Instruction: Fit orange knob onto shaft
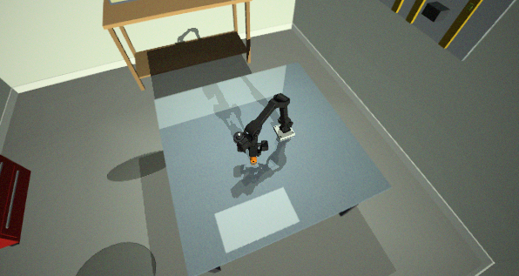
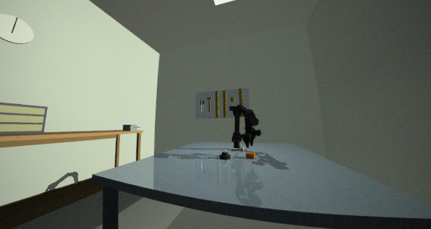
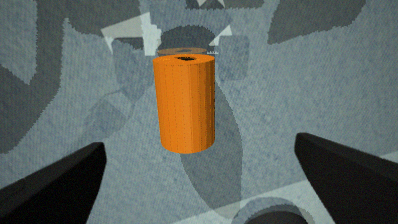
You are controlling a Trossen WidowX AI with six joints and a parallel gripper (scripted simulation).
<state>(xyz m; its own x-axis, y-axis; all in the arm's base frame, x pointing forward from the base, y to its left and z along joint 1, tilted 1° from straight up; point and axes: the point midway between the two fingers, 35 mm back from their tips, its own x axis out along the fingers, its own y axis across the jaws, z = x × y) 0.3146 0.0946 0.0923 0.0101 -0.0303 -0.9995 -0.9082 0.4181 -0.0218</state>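
Now: gripper tip 6 cm above the orange knob, 1 cm to the left of it and 1 cm past it. Round my gripper tip: dark round pedestal: 19 cm to the right, 5 cm below.
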